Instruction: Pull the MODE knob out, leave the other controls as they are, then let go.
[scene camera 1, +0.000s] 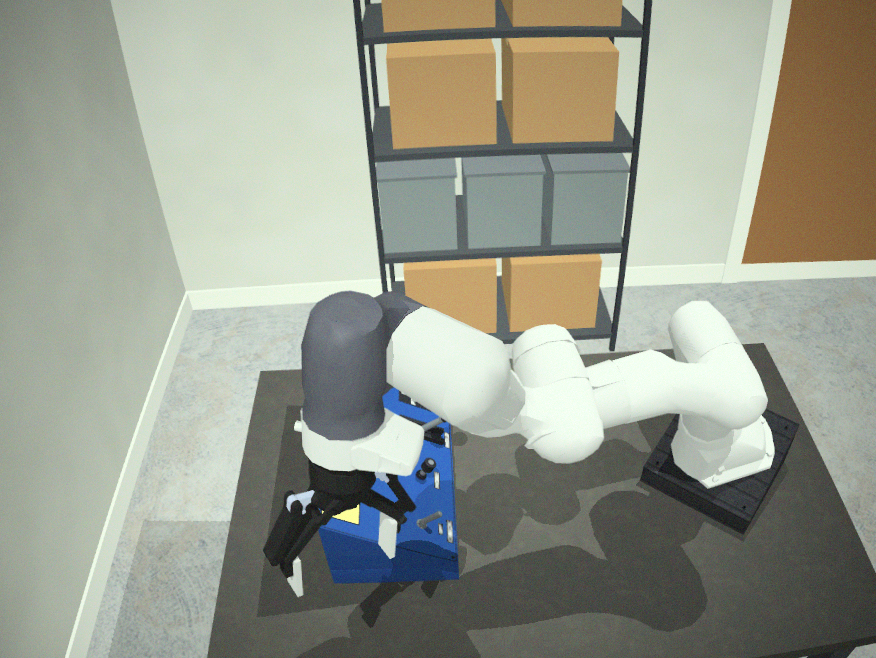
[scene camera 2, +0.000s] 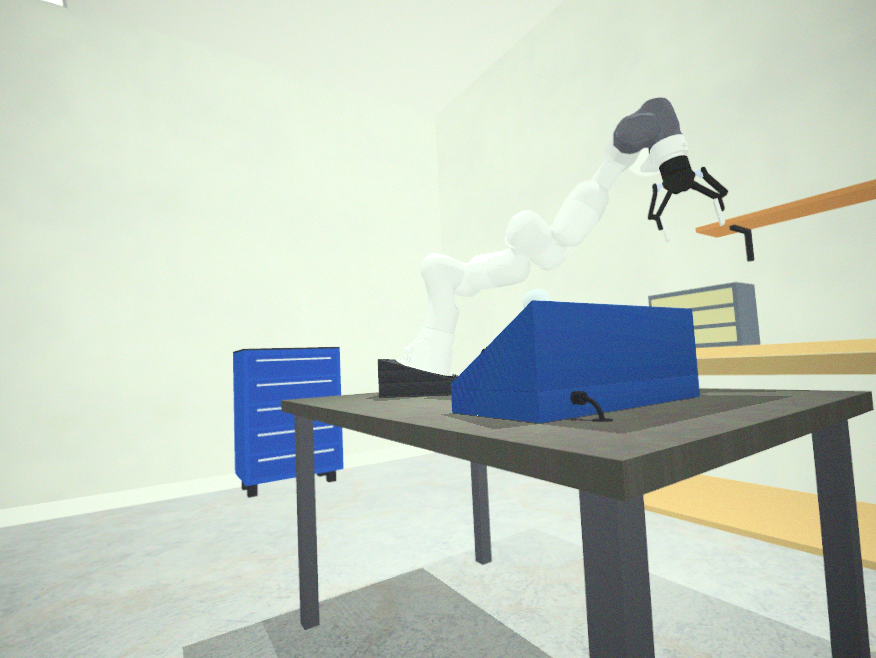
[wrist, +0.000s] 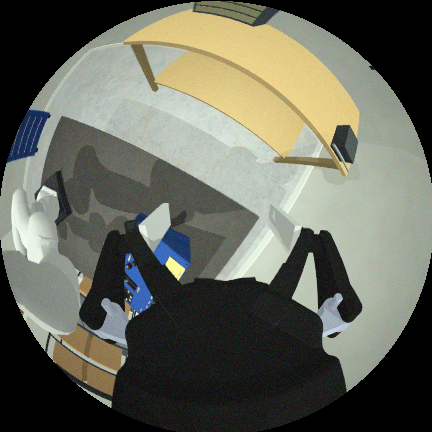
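The blue control console (scene camera 1: 417, 570) (scene camera 2: 609, 347) (wrist: 179, 243) stands on the table with its sloped panel of controls facing the arm's base. A black knob (scene camera 1: 429, 464) and a grey lever (scene camera 1: 429, 520) show on the panel in scene camera 1. The labels are too small to read, so I cannot tell which control is the MODE knob; the arm and gripper hide part of the panel. My gripper (scene camera 1: 341, 556) (scene camera 2: 693, 229) (wrist: 219, 213) is wide open with nothing between its fingers. It hangs high above the console, apart from it.
The console has a yellow label (scene camera 1: 347, 514) (wrist: 175, 267). The table (scene camera 1: 531, 609) (scene camera 2: 453, 432) (wrist: 200, 200) also carries the arm's black base plate (scene camera 1: 736, 509) (scene camera 2: 403, 388). A shelf rack (scene camera 1: 502, 252) stands behind it. A wooden bench (wrist: 280, 55) and blue drawer cabinet (scene camera 2: 290, 417) stand apart.
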